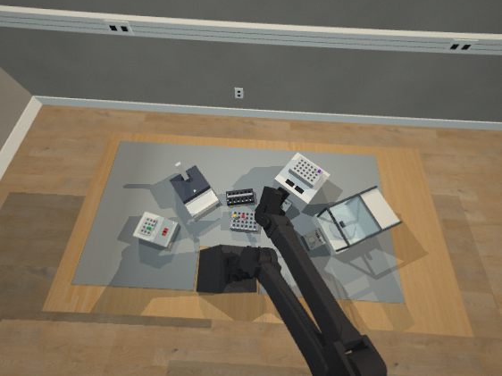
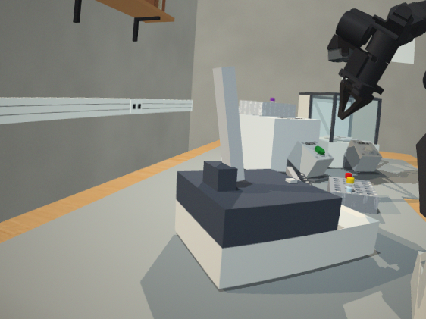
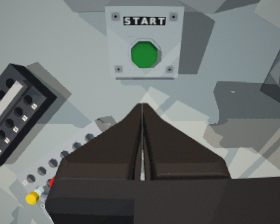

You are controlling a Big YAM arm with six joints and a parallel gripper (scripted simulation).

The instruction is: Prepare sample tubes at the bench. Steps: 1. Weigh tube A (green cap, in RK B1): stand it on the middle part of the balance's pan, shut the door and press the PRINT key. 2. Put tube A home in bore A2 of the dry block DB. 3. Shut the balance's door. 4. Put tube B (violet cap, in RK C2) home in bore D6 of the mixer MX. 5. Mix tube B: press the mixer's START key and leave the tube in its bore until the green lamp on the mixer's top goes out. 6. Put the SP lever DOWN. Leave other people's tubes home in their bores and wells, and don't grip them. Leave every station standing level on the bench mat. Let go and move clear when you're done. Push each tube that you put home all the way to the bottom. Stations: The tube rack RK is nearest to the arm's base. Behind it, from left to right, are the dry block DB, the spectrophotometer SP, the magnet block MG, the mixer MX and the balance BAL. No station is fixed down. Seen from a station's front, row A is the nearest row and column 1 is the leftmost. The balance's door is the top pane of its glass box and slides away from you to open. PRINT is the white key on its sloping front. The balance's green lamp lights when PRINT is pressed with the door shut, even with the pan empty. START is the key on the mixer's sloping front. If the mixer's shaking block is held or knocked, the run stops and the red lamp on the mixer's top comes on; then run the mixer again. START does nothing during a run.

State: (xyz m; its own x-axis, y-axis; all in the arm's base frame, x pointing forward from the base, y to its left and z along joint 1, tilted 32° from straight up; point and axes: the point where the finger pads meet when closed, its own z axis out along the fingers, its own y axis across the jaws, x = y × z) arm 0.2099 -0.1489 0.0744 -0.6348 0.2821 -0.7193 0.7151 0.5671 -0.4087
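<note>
Now: the green start key 9 cm below my hand, 4 cm to the right of it and 3 cm ahead of it. Round my hand: print key: 15 cm to the right, 13 cm behind, 9 cm below; then rack RK: 14 cm below, 12 cm to the left; then magnet block: 14 cm to the left, 13 cm below, 11 cm ahead.
</note>
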